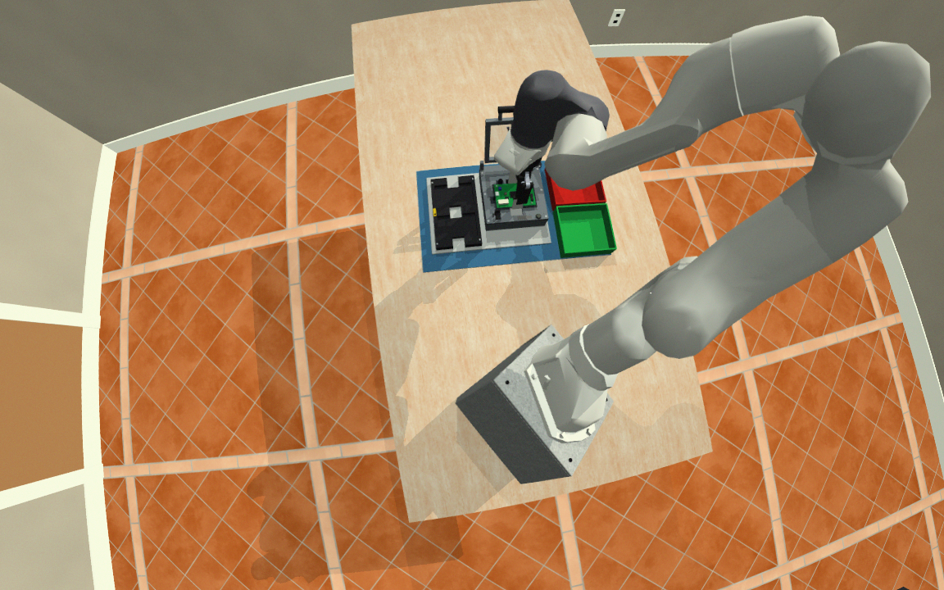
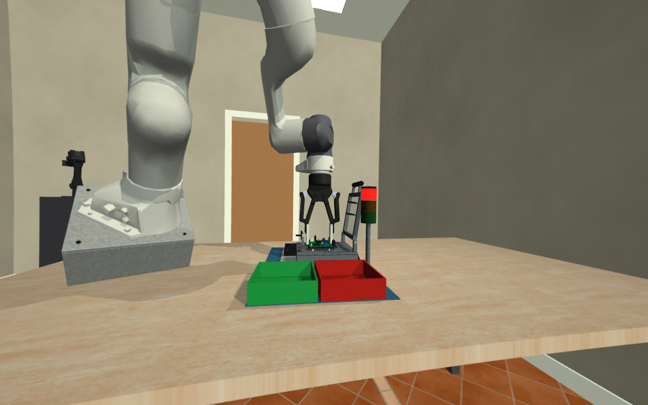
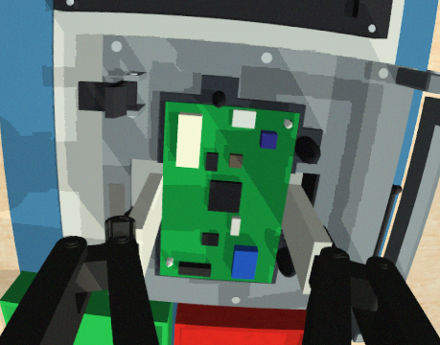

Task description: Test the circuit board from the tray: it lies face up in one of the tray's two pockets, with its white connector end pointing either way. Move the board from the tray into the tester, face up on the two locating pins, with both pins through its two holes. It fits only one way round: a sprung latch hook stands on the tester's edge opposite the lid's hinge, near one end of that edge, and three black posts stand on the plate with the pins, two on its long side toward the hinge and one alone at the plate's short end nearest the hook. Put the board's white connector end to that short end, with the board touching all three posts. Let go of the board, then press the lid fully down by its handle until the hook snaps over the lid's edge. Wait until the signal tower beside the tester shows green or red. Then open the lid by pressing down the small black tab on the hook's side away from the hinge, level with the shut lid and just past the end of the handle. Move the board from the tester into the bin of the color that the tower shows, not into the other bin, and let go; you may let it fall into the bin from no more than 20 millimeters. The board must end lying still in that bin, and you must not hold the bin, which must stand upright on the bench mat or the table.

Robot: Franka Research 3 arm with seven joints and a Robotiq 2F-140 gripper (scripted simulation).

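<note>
My gripper is now 2 cm above the green circuit board. Also, from my hand: latch hook: 6 cm behind, 6 cm to the left, 1 cm below; then tester plate: 1 cm ahead, 1 cm to the left, 3 cm below; then tester lid: 11 cm ahead, 1 cm to the right, 9 cm above.
</note>
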